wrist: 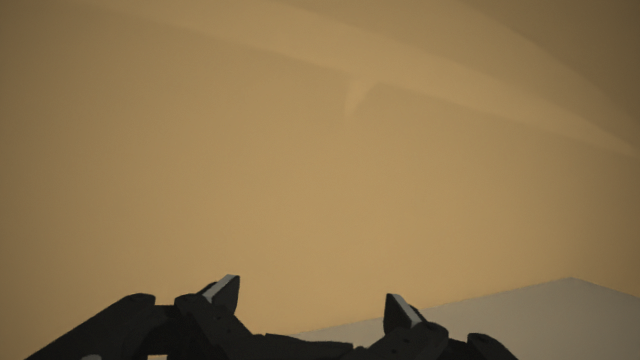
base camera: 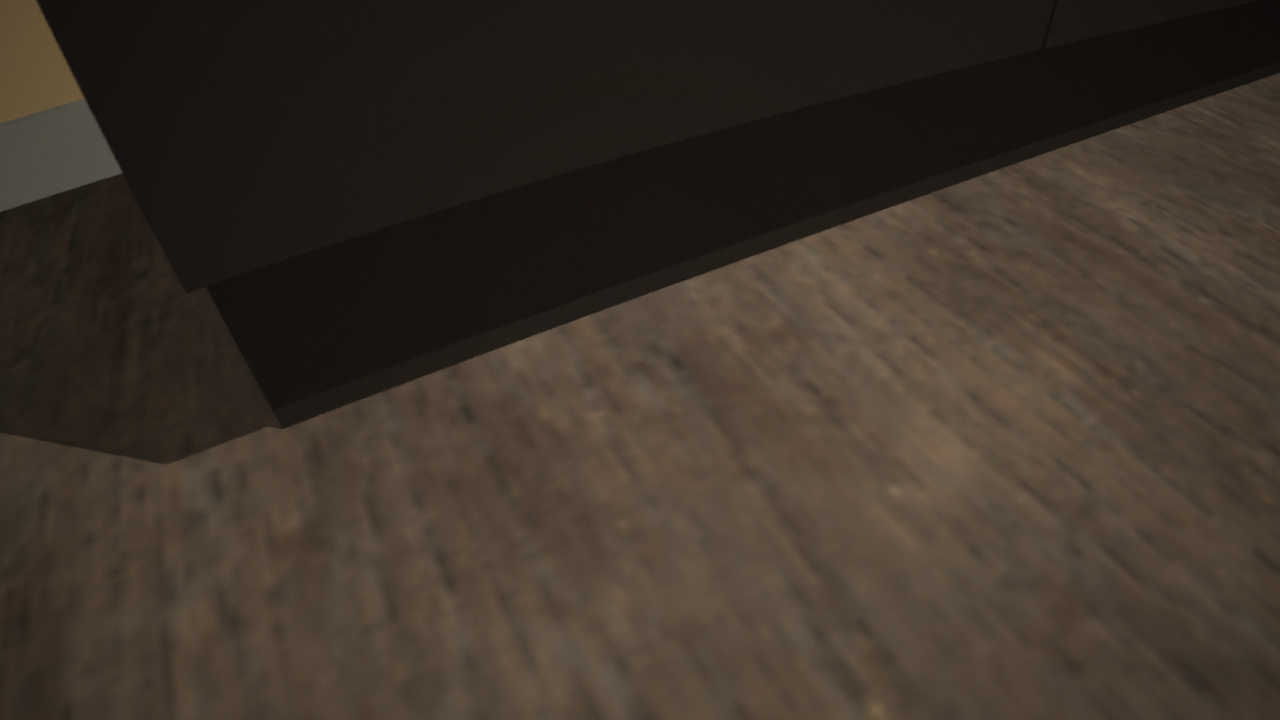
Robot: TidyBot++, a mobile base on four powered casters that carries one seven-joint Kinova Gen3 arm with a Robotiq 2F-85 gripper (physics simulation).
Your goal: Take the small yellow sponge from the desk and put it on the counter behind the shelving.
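Frame: origin at the arm's base, x ahead, y left, z up, level; millimetres.
Where they show: gripper, between the fingertips: (wrist: 311,301).
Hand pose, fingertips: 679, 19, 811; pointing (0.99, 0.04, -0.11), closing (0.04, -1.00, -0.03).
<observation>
After its pixels a point has its place, as x, y, z.
My gripper (wrist: 311,301) {679, 19, 811} is open, with its two fingertips wide apart at the bottom of the wrist view and nothing between them. Behind and below it, part of a light grey counter surface (wrist: 545,315) {1310, -668, 514} shows at the lower right of the wrist view, meeting a tan wall. The yellow sponge does not show in the wrist view or the base view. The desk and the shelving cannot be made out in either view.
A dark cabinet (base camera: 537,98) {459, 54, -198} with a recessed base stands close in front in the base view, its lower left corner near the left side. A tan wall (base camera: 31,62) {822, 640, -256} (wrist: 300,175) {1109, 84, 874} with a grey baseboard (base camera: 53,152) {801, 653, -350} is behind it. Brown wooden floor (base camera: 671,537) {334, -5, -396} lies in front.
</observation>
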